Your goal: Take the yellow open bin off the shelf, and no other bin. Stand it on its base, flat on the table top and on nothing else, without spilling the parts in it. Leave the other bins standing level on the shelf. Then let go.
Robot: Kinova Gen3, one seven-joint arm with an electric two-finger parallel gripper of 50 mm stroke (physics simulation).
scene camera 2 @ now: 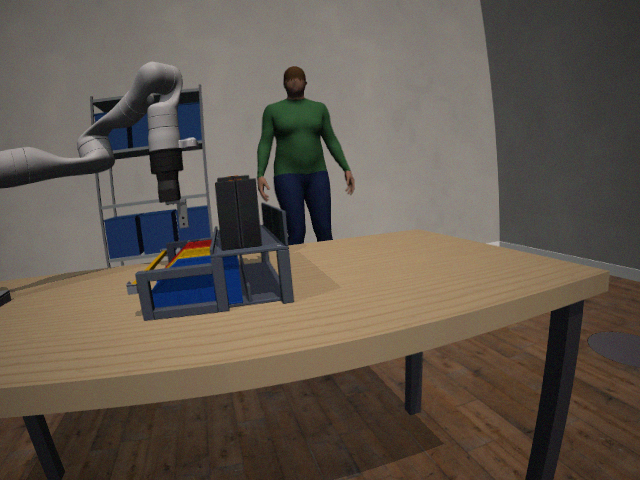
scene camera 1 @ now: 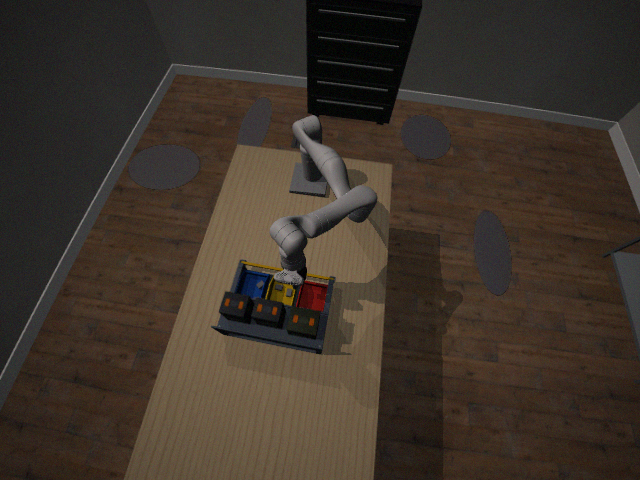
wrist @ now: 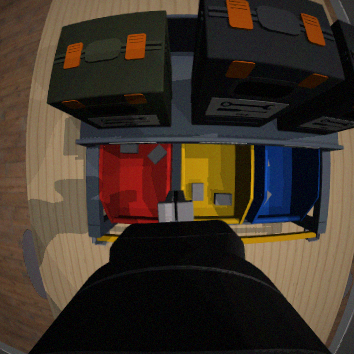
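Where they show: gripper, fingertip midpoint: (scene camera 2: 184,227) (scene camera 1: 295,286) (wrist: 175,200); arm's base at its link origin: (scene camera 1: 312,174).
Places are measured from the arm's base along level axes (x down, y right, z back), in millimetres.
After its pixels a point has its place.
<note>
The yellow bin (scene camera 1: 279,297) @(x 15, y -2, z -617 mm) (scene camera 2: 193,252) @(x -49, y -62, z -610 mm) (wrist: 200,165) @(x 15, y -31, z -637 mm) sits in the lower front bay of the grey shelf (scene camera 1: 258,330) @(x -79, y 23, z -771 mm) (scene camera 2: 219,284) @(x -26, y 174, z -678 mm) (wrist: 180,130) @(x -78, y -68, z -677 mm), between the red bin (scene camera 1: 311,297) @(x 14, y -127, z -589 mm) (scene camera 2: 199,244) @(x -49, y -181, z -613 mm) (wrist: 132,175) @(x 15, y -154, z -615 mm) and the blue bin (scene camera 1: 252,285) @(x 15, y 117, z -593 mm) (scene camera 2: 183,289) @(x -20, y 155, z -611 mm) (wrist: 282,175) @(x 15, y 132, z -625 mm). Two small grey parts show inside the yellow bin. My gripper (scene camera 2: 183,223) @(x -107, y -70, z -595 mm) (wrist: 175,200) @(x -107, y -70, z -595 mm) is shut and empty. It hangs above the bins, and in the wrist view its tips overlap the border between the red and yellow bins. In scene camera 1 the fingers are hidden under the wrist.
A green case (scene camera 1: 302,321) @(x -175, y -128, z -724 mm) (wrist: 110,70) @(x -173, y -121, z -700 mm) and two dark cases (scene camera 1: 268,311) @(x -210, y -17, z -724 mm) (wrist: 265,55) @(x -208, y -23, z -690 mm) stand on the shelf's upper board behind the bins. A yellow bar (scene camera 1: 320,276) @(x -42, y -146, z -514 mm) (scene camera 2: 157,259) @(x -41, y -68, z -521 mm) (wrist: 280,238) @(x -41, y 102, z -522 mm) runs across the shelf's front. The shelf stands on the wooden table (scene camera 1: 289,413) @(x 23, y -144, z -1008 mm) (scene camera 2: 413,279) @(x 24, y 139, z -1049 mm).
</note>
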